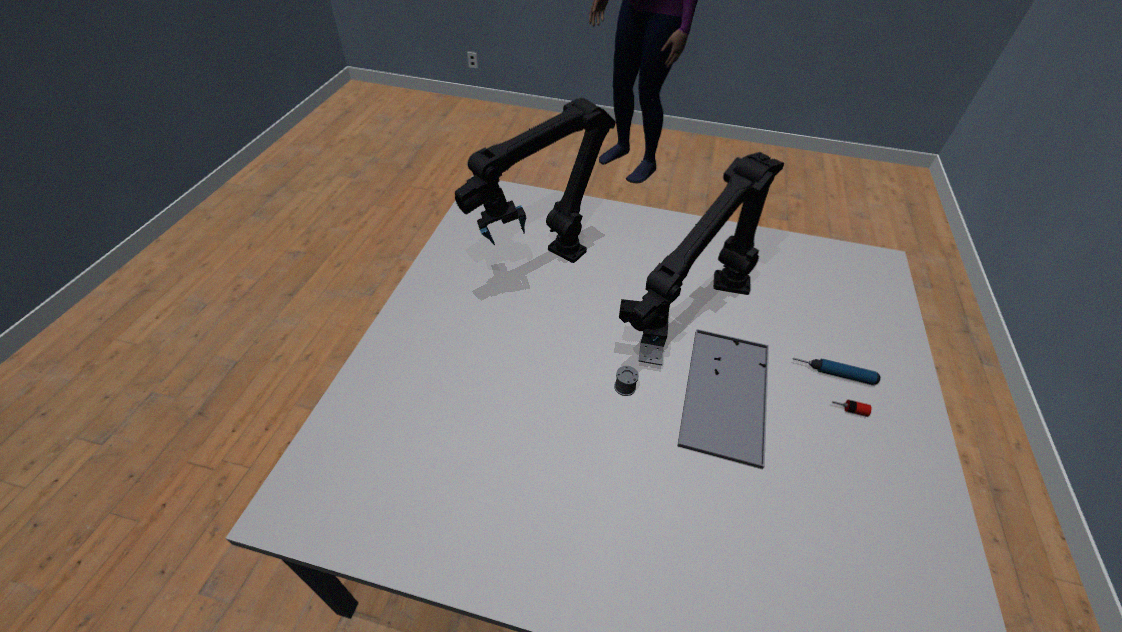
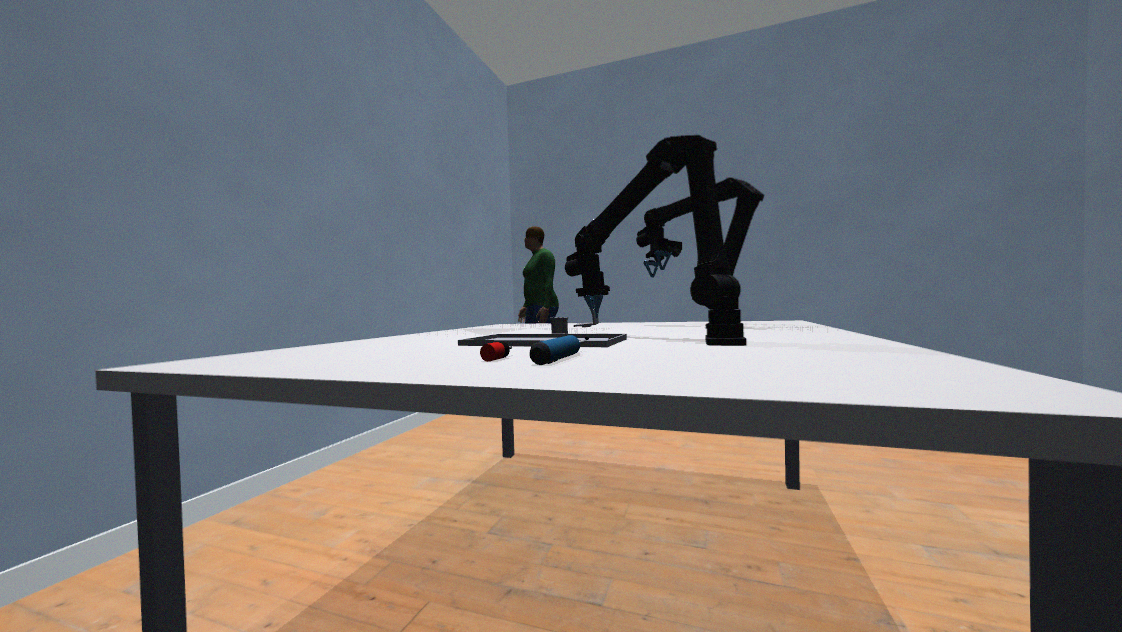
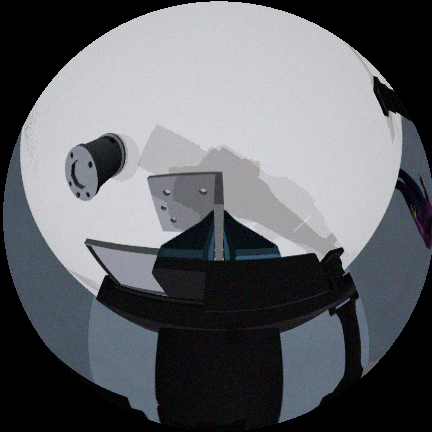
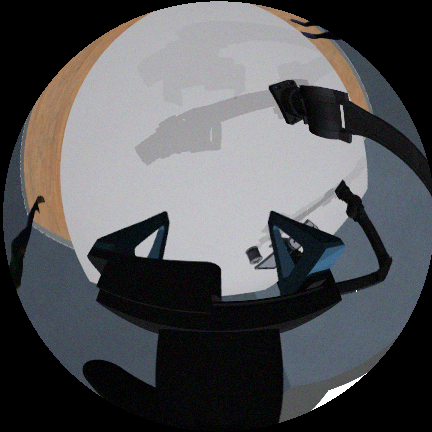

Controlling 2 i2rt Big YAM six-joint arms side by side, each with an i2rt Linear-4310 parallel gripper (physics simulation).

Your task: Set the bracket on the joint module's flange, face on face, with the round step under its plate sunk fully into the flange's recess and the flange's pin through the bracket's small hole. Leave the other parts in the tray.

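Places are measured from the left arm's base along level axes (x ahead, y left, z up), in millimetres.
Where they show: left gripper, between the fingertips: (image 1: 653,341) (image 2: 595,318) (image 3: 218,215) (image 4: 284,241); right gripper, between the fingertips: (image 1: 509,238) (image 2: 657,273) (image 4: 218,216); left arm's base, origin of its link: (image 1: 731,283) (image 2: 724,343) (image 3: 326,259) (image 4: 340,189); right arm's base, origin of its link: (image 1: 567,250) (image 4: 288,100).
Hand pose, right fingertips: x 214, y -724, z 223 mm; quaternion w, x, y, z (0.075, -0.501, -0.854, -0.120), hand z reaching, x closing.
Observation:
Each offset is from my right fingertips to the top centre of the thing. "pt": to the spot under its first point.
The grey bracket (image 1: 651,353) (image 2: 583,325) (image 3: 187,200) is an angled plate with several small holes. My left gripper (image 2: 594,318) (image 3: 218,215) is shut on its upright wall and holds it low over the table, its plate roughly level. The round step under the plate is hidden. The joint module @[426 mm left, 302 mm ahead, 159 mm down] (image 1: 625,381) (image 2: 559,324) (image 3: 102,162) (image 4: 254,255) stands upright on the table, apart from the bracket, its holed flange and recess facing up. The pin cannot be made out. My right gripper (image 1: 508,236) (image 2: 657,269) (image 4: 218,216) is open and empty, high above the table.
The tray @[711 mm left, 256 mm ahead, 207 mm down] (image 1: 722,416) (image 2: 468,343) (image 3: 130,270) lies beside the bracket and module, with several small dark screws @[683 mm left, 139 mm ahead, 208 mm down] (image 1: 717,358) in it. A blue screwdriver @[pt 1056 mm left, 121 mm ahead, 187 mm down] (image 1: 850,372) (image 2: 559,348) and a red screwdriver @[1049 mm left, 229 mm ahead, 188 mm down] (image 1: 859,408) (image 2: 493,351) lie beyond the tray.

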